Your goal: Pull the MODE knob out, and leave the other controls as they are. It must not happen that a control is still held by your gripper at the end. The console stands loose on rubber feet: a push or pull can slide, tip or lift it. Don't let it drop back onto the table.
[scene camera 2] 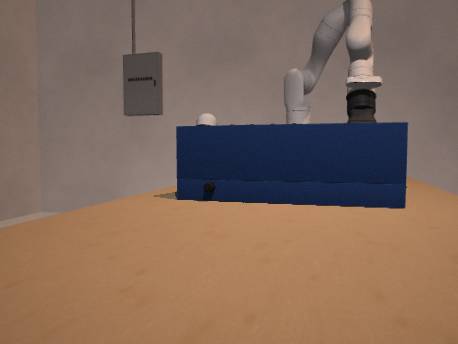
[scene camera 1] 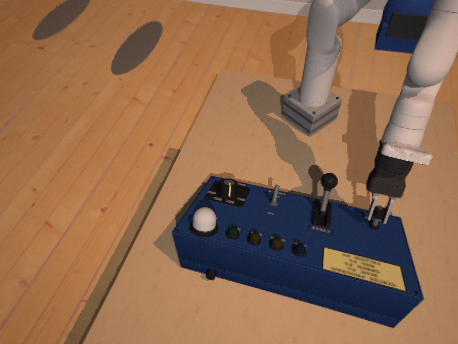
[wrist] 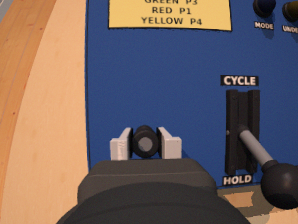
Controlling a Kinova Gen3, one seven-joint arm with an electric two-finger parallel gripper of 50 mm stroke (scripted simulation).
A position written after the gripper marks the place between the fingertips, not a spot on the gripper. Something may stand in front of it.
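A blue console (scene camera 2: 339, 164) (wrist: 174, 71) shares the scene with the gripper (scene camera 1: 376, 219) (wrist: 144, 137).
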